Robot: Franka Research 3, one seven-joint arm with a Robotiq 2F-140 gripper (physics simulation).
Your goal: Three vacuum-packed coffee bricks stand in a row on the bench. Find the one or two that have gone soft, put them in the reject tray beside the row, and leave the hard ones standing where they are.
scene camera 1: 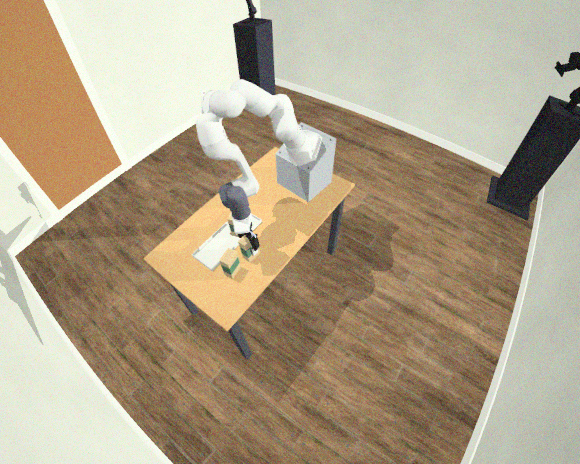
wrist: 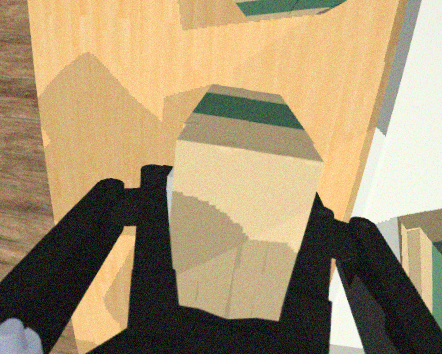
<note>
I see my gripper (wrist: 238, 165) and a white reject tray (scene camera 1: 209, 253).
The white reject tray shows as well in the wrist view (wrist: 394, 183).
</note>
